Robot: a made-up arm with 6 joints. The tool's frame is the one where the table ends. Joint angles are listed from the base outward.
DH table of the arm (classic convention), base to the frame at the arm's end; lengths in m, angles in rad. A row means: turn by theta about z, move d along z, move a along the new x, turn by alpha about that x. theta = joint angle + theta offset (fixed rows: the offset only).
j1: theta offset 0  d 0.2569  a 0  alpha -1.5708
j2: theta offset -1.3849  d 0  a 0.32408  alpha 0
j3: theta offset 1.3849  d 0  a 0.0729  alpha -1.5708
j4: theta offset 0  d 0.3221  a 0  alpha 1.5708
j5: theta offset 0  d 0  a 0.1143  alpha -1.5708
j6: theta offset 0  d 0.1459  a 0  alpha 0
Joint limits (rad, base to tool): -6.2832..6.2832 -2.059..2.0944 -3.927..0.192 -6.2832..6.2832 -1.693..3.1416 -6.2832..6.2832
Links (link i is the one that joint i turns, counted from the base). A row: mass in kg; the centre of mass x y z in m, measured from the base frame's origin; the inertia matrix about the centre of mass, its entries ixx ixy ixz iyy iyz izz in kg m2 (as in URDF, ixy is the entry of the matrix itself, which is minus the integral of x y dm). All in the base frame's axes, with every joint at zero. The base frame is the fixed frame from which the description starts. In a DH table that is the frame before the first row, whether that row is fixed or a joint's. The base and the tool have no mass.
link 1: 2.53; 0.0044 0.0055 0.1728; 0.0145 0 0 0.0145 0 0.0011
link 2: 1.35; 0.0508 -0.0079 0.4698; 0.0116 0 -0.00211 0.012 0 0.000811
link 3: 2.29; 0.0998 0.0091 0.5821; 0.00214 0 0 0.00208 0 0.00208
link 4: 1.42; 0.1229 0.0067 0.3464; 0.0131 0 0 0.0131 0 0.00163
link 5: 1.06; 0.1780 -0.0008 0.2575; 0.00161 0 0 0.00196 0 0.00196
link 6: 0.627; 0.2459 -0.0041 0.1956; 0.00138 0 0 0.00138 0 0.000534
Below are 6 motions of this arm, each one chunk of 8 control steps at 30 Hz.
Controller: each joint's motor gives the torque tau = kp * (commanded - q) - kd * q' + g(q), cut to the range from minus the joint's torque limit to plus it. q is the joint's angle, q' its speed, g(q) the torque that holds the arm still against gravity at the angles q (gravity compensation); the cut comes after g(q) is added. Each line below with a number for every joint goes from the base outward.
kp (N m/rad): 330 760 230 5 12 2.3
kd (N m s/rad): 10 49 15 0.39 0.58 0.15
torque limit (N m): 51 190 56 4.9 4.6 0.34
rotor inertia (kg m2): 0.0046 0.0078 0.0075 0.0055 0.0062 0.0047
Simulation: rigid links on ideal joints. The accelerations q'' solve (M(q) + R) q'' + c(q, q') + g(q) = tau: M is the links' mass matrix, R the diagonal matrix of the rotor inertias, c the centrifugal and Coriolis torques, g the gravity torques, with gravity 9.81 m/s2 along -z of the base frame. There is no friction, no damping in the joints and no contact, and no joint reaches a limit. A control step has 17 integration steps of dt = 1/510 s. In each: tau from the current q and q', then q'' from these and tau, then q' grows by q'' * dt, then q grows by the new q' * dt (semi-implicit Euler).
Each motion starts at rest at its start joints. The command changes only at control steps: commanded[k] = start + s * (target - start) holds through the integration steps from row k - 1 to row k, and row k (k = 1, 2, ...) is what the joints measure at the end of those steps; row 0 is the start. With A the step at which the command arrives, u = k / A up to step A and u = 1 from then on. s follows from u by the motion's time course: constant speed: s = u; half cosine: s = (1 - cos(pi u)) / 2; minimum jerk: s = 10 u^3 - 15 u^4 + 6 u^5; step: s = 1 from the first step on.
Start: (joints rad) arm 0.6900 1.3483 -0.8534 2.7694 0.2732 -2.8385
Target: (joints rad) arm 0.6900 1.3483 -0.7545 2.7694 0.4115 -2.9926
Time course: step
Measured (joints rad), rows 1 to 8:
1: 0.6903 1.3444 -0.8251 2.7529 0.3288 -2.8685
2: 0.6904 1.3461 -0.7951 2.7468 0.3822 -2.9195
3: 0.6901 1.3485 -0.7749 2.7548 0.4077 -2.9612
4: 0.6898 1.3497 -0.7633 2.7669 0.4130 -2.9857
5: 0.6897 1.3499 -0.7574 2.7762 0.4100 -2.9961
6: 0.6897 1.3496 -0.7548 2.7806 0.4067 -2.9981
7: 0.6899 1.3492 -0.7539 2.7809 0.4057 -2.9966
8: 0.6900 1.3488 -0.7538 2.7788 0.4068 -2.9945

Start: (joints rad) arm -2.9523 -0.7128 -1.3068 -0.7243 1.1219 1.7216
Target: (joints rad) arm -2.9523 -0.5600 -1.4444 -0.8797 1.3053 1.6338
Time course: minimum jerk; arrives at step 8
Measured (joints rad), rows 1 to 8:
1: -2.9523 -0.7120 -1.3079 -0.7248 1.1228 1.7213
2: -2.9521 -0.7071 -1.3142 -0.7283 1.1284 1.7195
3: -2.9519 -0.6946 -1.3290 -0.7378 1.1422 1.7138
4: -2.9517 -0.6735 -1.3514 -0.7552 1.1663 1.7029
5: -2.9518 -0.6463 -1.3772 -0.7796 1.1993 1.6873
6: -2.9520 -0.6179 -1.4006 -0.8078 1.2367 1.6696
7: -2.9524 -0.5937 -1.4169 -0.8344 1.2716 1.6533
8: -2.9529 -0.5770 -1.4252 -0.8550 1.2983 1.6415

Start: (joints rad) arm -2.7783 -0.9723 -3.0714 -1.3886 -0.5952 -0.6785
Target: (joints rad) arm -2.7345 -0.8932 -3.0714 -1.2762 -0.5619 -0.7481
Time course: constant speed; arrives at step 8
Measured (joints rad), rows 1 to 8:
1: -2.7773 -0.9697 -3.0732 -1.3835 -0.5937 -0.6807
2: -2.7742 -0.9643 -3.0746 -1.3717 -0.5909 -0.6861
3: -2.7688 -0.9566 -3.0749 -1.3570 -0.5870 -0.6934
4: -2.7617 -0.9476 -3.0745 -1.3425 -0.5826 -0.7015
5: -2.7539 -0.9378 -3.0737 -1.3294 -0.5781 -0.7098
6: -2.7464 -0.9277 -3.0728 -1.3175 -0.5739 -0.7181
7: -2.7399 -0.9175 -3.0721 -1.3062 -0.5697 -0.7265
8: -2.7343 -0.9074 -3.0716 -1.2949 -0.5657 -0.7350

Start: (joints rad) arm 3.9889 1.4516 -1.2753 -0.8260 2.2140 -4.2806
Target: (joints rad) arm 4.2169 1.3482 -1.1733 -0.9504 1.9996 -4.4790
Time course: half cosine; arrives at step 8
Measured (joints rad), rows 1 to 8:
1: 3.9909 1.4503 -1.2734 -0.8285 2.2116 -4.2821
2: 4.0004 1.4456 -1.2670 -0.8377 2.2030 -4.2889
3: 4.0234 1.4363 -1.2558 -0.8543 2.1860 -4.3043
4: 4.0616 1.4226 -1.2413 -0.8759 2.1590 -4.3292
5: 4.1113 1.4057 -1.2259 -0.8984 2.1224 -4.3615
6: 4.1640 1.3879 -1.2116 -0.9180 2.0789 -4.3969
7: 4.2098 1.3719 -1.2000 -0.9315 2.0343 -4.4304
8: 4.2398 1.3603 -1.1922 -0.9367 1.9964 -4.4564

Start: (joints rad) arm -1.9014 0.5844 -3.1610 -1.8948 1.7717 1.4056
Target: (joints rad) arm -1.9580 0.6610 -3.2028 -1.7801 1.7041 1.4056
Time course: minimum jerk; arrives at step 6
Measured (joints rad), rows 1 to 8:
1: -1.9021 0.5852 -3.1621 -1.8946 1.7702 1.4055
2: -1.9066 0.5897 -3.1676 -1.8934 1.7620 1.4051
3: -1.9178 0.6001 -3.1778 -1.8888 1.7459 1.4043
4: -1.9346 0.6155 -3.1888 -1.8776 1.7280 1.4034
5: -1.9513 0.6320 -3.1957 -1.8574 1.7169 1.4033
6: -1.9621 0.6453 -3.1968 -1.8305 1.7158 1.4041
7: -1.9655 0.6544 -3.1954 -1.8023 1.7187 1.4055
8: -1.9638 0.6598 -3.1945 -1.7790 1.7184 1.4069

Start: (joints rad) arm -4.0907 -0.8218 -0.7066 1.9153 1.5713 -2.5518
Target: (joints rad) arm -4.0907 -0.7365 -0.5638 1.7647 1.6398 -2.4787
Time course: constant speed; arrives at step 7
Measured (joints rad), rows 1 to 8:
1: -4.0910 -0.8188 -0.7030 1.9161 1.5782 -2.5511
2: -4.0909 -0.8118 -0.6928 1.9134 1.5903 -2.5478
3: -4.0906 -0.8020 -0.6770 1.9032 1.6024 -2.5410
4: -4.0904 -0.7906 -0.6578 1.8855 1.6116 -2.5312
5: -4.0905 -0.7784 -0.6369 1.8625 1.6183 -2.5196
6: -4.0907 -0.7660 -0.6155 1.8370 1.6240 -2.5073
7: -4.0908 -0.7536 -0.5941 1.8111 1.6303 -2.4951
8: -4.0906 -0.7445 -0.5767 1.7845 1.6319 -2.4840

